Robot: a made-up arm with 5 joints. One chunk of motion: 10 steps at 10 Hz.
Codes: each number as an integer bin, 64 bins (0 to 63) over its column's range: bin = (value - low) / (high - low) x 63, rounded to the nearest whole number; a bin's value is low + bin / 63 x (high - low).
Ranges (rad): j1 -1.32..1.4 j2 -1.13..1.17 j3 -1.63..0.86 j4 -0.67..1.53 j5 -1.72..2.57
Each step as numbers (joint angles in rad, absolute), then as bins.
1 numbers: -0.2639 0.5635 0.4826 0.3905 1.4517
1 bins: 24 46 53 30 47
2 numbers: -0.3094 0.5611 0.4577 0.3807 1.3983
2 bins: 23 46 53 30 46
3 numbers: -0.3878 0.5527 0.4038 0.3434 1.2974
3 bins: 22 46 51 29 44
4 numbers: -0.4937 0.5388 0.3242 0.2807 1.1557
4 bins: 19 46 49 27 42
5 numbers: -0.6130 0.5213 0.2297 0.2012 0.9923
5 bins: 16 45 47 25 40
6 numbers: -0.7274 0.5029 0.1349 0.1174 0.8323
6 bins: 14 45 45 23 37
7 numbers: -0.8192 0.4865 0.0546 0.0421 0.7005
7 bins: 12 44 43 20 36
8 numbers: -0.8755 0.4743 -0.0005 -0.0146 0.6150
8 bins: 10 44 41 19 34
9 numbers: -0.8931 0.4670 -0.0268 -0.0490 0.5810
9 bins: 10 44 41 18 34
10 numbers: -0.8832 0.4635 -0.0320 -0.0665 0.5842
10 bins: 10 44 40 17 34
